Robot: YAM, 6 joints.
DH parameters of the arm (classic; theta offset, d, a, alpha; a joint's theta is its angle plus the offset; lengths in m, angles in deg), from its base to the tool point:
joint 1: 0 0.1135 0.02 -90
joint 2: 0 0 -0.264 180
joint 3: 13.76 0 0.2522 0
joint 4: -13.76 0 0.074 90
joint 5: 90 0 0 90
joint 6: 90 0.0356 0 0
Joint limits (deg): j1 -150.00..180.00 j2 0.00..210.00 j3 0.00..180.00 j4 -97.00..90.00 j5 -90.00..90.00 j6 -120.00..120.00
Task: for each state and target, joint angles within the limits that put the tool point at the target. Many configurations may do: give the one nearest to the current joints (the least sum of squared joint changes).
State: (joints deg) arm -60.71 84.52 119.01 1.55 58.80 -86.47
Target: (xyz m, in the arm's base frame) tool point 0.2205 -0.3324 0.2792
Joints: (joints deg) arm -52.03 101.54 78.44 -11.28 59.42 -86.47
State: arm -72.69 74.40 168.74 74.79 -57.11 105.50
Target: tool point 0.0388 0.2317 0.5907
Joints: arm -91.96 76.86 176.89 86.63 -60.11 105.50
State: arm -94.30 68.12 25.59 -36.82 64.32 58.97
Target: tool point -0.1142 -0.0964 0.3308
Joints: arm -126.90 44.50 48.48 -35.13 70.01 58.97
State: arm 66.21 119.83 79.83 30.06 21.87 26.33
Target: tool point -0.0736 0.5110 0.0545
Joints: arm 99.44 143.43 87.64 29.66 18.30 26.33
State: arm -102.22 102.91 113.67 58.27 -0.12 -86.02
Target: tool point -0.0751 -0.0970 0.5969
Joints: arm -125.49 66.41 84.31 75.47 7.80 -86.02
